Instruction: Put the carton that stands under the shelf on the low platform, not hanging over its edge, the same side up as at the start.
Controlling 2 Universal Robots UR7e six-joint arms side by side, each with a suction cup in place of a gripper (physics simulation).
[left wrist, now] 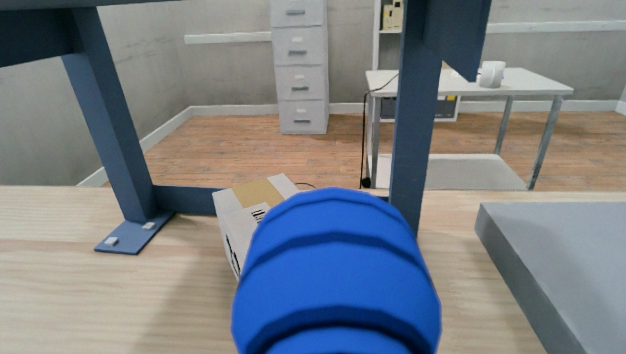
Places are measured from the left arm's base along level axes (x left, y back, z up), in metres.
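Where they show: left hand, its tool point: (pixel 332 256).
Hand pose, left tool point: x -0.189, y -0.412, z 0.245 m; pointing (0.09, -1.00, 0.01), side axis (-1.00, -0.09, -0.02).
Note:
After its pixels a point has its place.
The carton (pixel 235 226) @[x -0.076, y -0.606, z 0.101 m] is white with tan tape and a barcode label and stands on the table between the posts of the dark blue shelf (pixel 112 125) @[x 0.129, y -0.733, z 0.167 m], turned at an angle. The blue suction cup of my left gripper (pixel 335 215) covers its right and lower part in the view. Whether the cup touches or holds the carton is hidden. The low grey platform (pixel 565 250) @[x -0.435, y -0.647, z 0.048 m] lies to the right, and part of it shows. My right gripper is not in view.
The shelf's right post (pixel 412 125) @[x -0.264, y -0.710, z 0.172 m] stands between the carton and the platform. A bolted foot plate (pixel 127 240) @[x 0.132, y -0.685, z 0.005 m] is at the left post. A low crossbar (pixel 187 200) @[x 0.071, y -0.766, z 0.025 m] runs behind the carton. Beyond the wooden table (pixel 60 300) @[x 0.153, y -0.578, z 0.000 m] are a drawer cabinet (pixel 301 80) and a white desk (pixel 530 82).

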